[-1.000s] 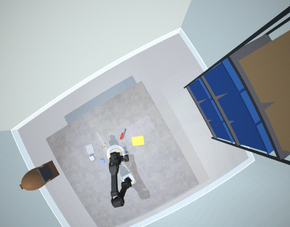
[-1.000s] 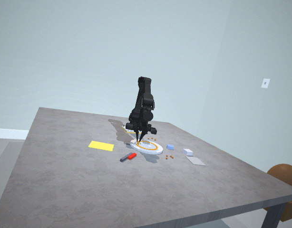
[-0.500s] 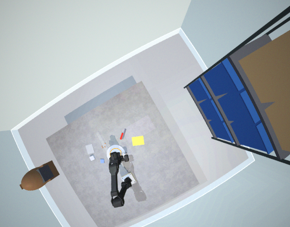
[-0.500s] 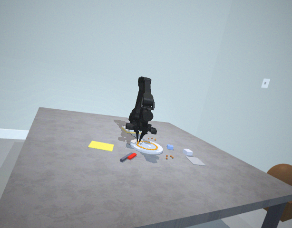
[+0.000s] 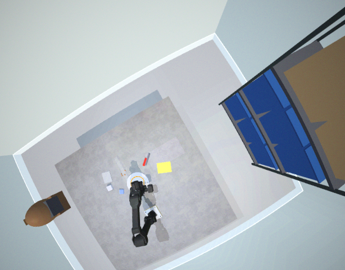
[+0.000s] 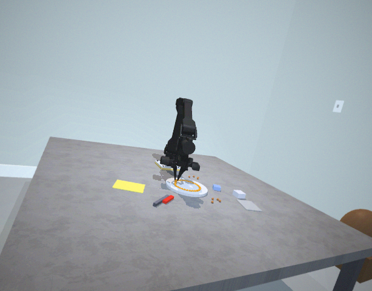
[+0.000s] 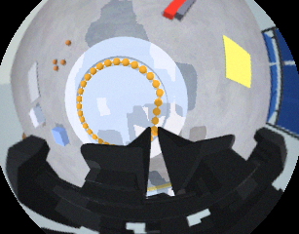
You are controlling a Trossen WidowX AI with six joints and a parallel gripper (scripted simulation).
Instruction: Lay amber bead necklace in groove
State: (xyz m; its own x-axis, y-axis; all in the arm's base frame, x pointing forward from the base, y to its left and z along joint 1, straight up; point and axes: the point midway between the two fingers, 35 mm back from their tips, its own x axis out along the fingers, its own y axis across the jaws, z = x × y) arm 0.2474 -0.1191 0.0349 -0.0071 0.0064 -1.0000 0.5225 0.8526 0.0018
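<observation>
Now: the round white bead board 5 cm ahead of my gripper tip, 3 cm to the left of it and 1 cm below it. From my gripper tip the other things lie so: yellow sheet (1 cm ahead, 24 cm to the right, 2 cm below); then blue block (9 cm ahead, 20 cm to the left, 1 cm below); then grey tool (16 cm ahead, 16 cm to the right, 1 cm below).
</observation>
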